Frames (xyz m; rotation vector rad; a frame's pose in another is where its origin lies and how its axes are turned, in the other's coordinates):
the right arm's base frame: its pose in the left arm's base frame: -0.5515 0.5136 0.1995 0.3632 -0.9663 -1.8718
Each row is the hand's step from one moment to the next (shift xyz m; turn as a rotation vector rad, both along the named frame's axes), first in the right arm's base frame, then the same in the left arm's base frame.
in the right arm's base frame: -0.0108 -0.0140 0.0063 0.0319 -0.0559 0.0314
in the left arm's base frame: -0.0072 0.0153 -0.0081 -0.0696 -0.0003 -0.0170
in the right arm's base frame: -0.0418 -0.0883 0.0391 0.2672 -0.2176 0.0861
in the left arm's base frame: -0.0581 0.0737 -0.0477 -0.3192 -0.1404 -0.0675
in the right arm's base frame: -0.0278 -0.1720 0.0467 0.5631 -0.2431 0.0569
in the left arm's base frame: -0.1216 0.0839 -0.1036 -0.4630 -0.4018 -0.0603
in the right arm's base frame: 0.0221 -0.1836 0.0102 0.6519 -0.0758 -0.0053
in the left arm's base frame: -0.1311 0.0267 -0.1281 -0.3649 -0.5441 0.0392
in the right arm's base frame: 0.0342 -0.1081 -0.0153 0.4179 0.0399 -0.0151
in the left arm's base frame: -0.0746 -0.0123 -0.0859 -0.1719 -0.3740 0.0841
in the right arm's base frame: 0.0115 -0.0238 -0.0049 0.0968 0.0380 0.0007
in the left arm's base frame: -0.0174 -0.0068 -0.0193 -0.0245 -0.0911 0.0438
